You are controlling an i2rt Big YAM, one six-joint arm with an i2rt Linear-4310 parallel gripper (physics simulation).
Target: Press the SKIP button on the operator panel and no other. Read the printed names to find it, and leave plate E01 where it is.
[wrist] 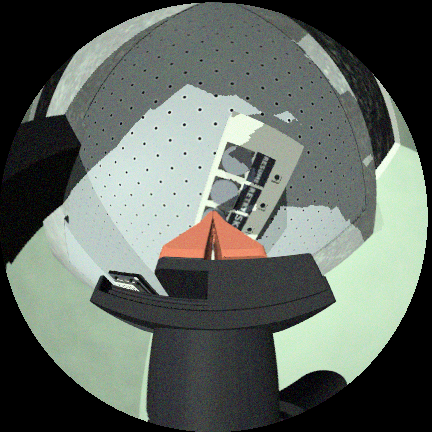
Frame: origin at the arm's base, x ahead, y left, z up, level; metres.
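Seen in the pictures: gripper, between the fingertips: (212, 216).
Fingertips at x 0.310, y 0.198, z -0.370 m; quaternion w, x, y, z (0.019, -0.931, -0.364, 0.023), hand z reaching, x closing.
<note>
A point is followed by its place in that frame.
The operator panel (282, 150) {x 0.309, y 0.285, z -0.373 m} is a beige box lying tilted in the wrist view, right of centre. Its RESUME button (235, 161) {x 0.288, y 0.248, z -0.370 m} is farthest up, the RETRY button (225, 189) {x 0.300, y 0.225, z -0.370 m} is in the middle, and a third grey button (208, 212) is lowest, mostly hidden by the fingertips. The dark label (236, 223) {x 0.334, y 0.207, z -0.373 m} beside it shows "SK"; the rest is covered. My gripper (212, 216) {x 0.310, y 0.198, z -0.370 m} is shut and empty, its orange tips overlapping the lowest button in view; whether they touch it cannot be told. Plate E01 cannot be identified by its print.
The panel is on a grey perforated board (165, 125) {x 0.208, y 0.224, z -0.426 m} with light and shadow patches. A small dark-framed item (127, 282) {x 0.302, y -0.132, z -0.403 m} with unreadable pale print shows at lower left, partly behind the gripper body. A large black shape (35, 160) {x 0.067, y 0.113, z -0.339 m} stands at the left edge. Pale green floor surrounds the work surface.
</note>
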